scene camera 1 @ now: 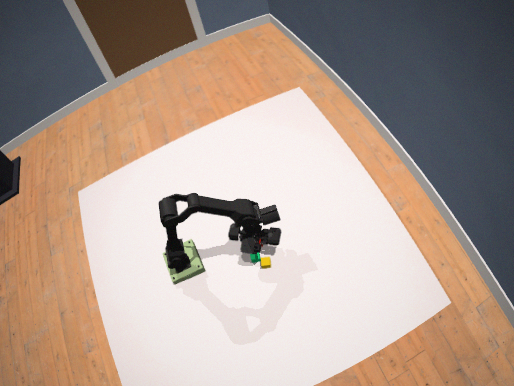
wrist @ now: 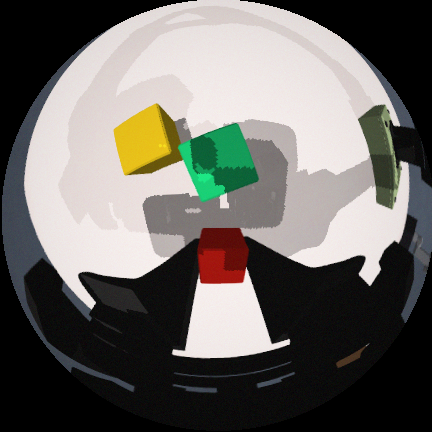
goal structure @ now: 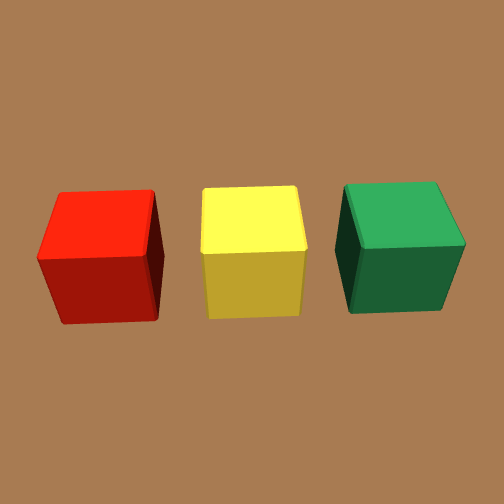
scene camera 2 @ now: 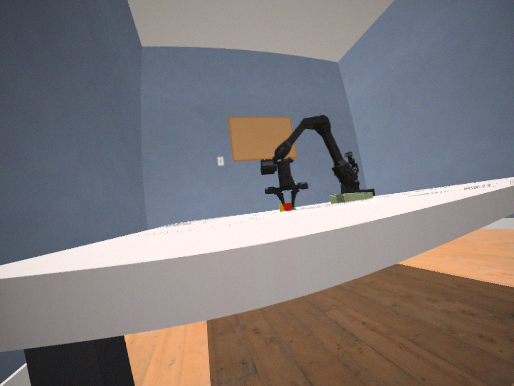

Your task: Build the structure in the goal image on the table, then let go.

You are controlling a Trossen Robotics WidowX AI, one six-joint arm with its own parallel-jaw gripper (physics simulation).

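Frame: origin at the arm's base, x ahead, y left, z up, level; centimetres.
Where they show: gripper, fingertip midpoint: (wrist: 220,242) (scene camera 2: 288,207); arm's base at its link origin: (scene camera 1: 181,263) (scene camera 2: 349,193).
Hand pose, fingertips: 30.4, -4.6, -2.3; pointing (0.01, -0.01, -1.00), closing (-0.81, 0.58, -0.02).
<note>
Each offset is from my fingertips to the top centre of the thing, as dx, dy, dz. Level surfaces: height alone.
A red cube {+0.5, +0.7, +2.1} (scene camera 2: 288,206) (wrist: 223,256) is between the fingertips of my gripper (scene camera 2: 287,205) (wrist: 220,242), which is shut on it. In scene camera 1 the arm hides most of the red cube (scene camera 1: 260,242). In scene camera 2 the red cube is at or very near the table top. A green cube {-3.4, -4.8, +2.1} (scene camera 1: 255,257) (wrist: 220,161) stands on the table close to the gripper, ahead of the red cube in the wrist view. A yellow cube {-0.8, -8.9, +2.1} (scene camera 1: 265,262) (wrist: 144,141) stands beside the green one, at its left in the wrist view; in scene camera 2 both are mostly hidden.
The white table top {dz -1.2} (scene camera 1: 350,225) (scene camera 2: 200,245) lies under the cubes. The arm's green base plate (scene camera 1: 196,267) (scene camera 2: 345,198) (wrist: 381,165) is on the table, off to the right in the wrist view. Shadows of the arm fall across the table around the cubes.
</note>
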